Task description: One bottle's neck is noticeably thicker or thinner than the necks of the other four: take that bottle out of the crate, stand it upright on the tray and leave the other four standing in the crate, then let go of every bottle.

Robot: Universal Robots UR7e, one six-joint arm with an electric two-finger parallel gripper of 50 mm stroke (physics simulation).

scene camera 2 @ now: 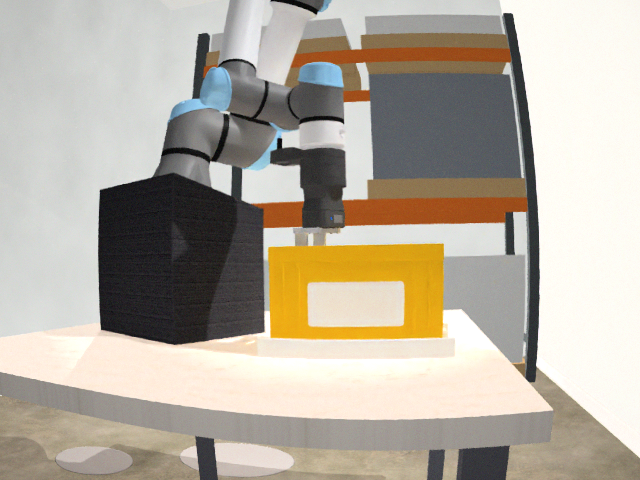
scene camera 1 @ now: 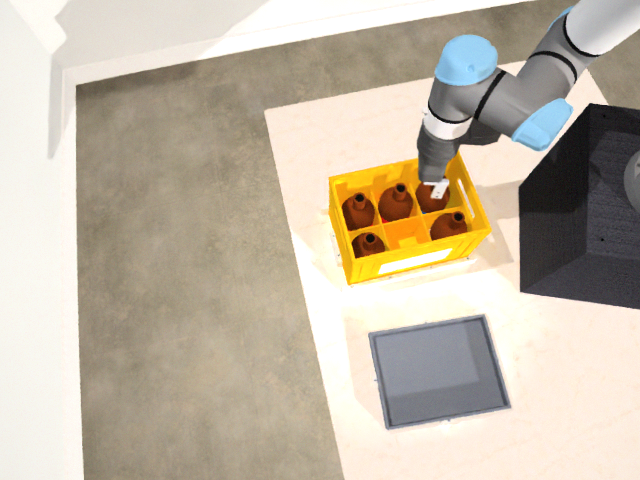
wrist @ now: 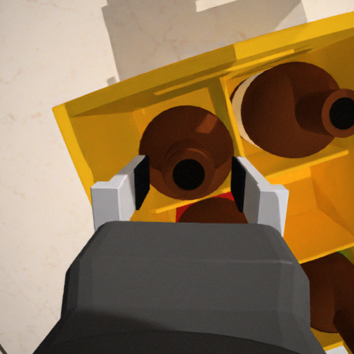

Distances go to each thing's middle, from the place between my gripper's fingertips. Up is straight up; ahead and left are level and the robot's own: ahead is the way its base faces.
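Scene:
Blue-labelled bottle (wrist: 190, 149): my hand is 6 cm above it. White-labelled bottle (scene camera 1: 449, 224): 6 cm below my hand and 9 cm to the left of it.

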